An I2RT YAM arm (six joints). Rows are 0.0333 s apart.
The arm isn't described. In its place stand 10 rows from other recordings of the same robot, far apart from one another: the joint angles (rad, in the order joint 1, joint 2, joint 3, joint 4, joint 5, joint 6), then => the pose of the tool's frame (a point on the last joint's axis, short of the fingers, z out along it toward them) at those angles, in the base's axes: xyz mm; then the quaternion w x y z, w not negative.
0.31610, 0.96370, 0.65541, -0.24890, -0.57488, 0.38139 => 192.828, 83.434, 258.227, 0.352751, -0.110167, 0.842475, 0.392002
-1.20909, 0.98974, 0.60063, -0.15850, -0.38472, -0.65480 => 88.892, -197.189, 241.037, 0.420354, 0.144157, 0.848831, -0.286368
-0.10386, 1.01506, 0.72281, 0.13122, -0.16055, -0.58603 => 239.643, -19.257, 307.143, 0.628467, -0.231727, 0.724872, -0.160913
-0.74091, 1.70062, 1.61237, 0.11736, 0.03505, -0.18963 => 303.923, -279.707, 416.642, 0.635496, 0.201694, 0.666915, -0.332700
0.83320, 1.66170, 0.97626, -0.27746, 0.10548, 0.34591 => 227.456, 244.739, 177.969, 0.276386, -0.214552, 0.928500, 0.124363
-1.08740, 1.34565, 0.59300, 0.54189, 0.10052, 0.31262 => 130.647, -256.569, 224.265, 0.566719, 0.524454, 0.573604, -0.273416
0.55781, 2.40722, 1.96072, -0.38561, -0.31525, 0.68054 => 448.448, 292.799, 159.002, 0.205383, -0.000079, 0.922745, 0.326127
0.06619, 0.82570, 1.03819, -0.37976, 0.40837, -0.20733 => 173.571, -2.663, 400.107, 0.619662, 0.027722, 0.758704, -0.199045
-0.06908, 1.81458, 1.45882, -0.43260, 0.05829, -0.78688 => 410.381, -30.473, 262.919, 0.335595, -0.314165, 0.869078, -0.182701
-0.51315, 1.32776, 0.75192, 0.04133, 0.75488, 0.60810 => 232.502, -159.015, 235.750, 0.475082, 0.583995, 0.586915, -0.297957
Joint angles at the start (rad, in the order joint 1, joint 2, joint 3, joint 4, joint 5, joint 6):
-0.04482, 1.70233, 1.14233, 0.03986, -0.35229, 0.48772
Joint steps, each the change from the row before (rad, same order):
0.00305, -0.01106, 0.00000, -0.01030, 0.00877, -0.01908
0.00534, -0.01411, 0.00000, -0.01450, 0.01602, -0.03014
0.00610, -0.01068, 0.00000, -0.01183, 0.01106, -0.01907
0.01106, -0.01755, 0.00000, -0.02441, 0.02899, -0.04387
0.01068, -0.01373, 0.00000, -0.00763, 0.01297, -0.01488
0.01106, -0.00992, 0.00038, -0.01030, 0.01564, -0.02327
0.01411, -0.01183, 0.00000, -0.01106, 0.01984, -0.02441
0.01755, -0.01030, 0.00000, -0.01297, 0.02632, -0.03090
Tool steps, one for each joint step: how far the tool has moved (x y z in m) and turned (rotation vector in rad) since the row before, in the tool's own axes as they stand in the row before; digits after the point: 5 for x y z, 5 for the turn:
-0.00057, 0.00249, -0.00269, 0.00534, -0.00299, -0.02076
-0.00046, 0.00336, -0.00332, 0.01078, -0.00387, -0.03251
0.00002, 0.00314, -0.00234, 0.00610, -0.00053, -0.02158
0.00048, 0.00484, -0.00385, 0.02108, 0.00004, -0.04712
-0.00049, 0.00513, -0.00297, 0.00190, -0.00543, -0.02171
0.00032, 0.00445, -0.00192, 0.00618, -0.00070, -0.02859
0.00039, 0.00549, -0.00230, 0.00752, -0.00150, -0.03141
0.00109, 0.00610, -0.00171, 0.01196, 0.00111, -0.03883

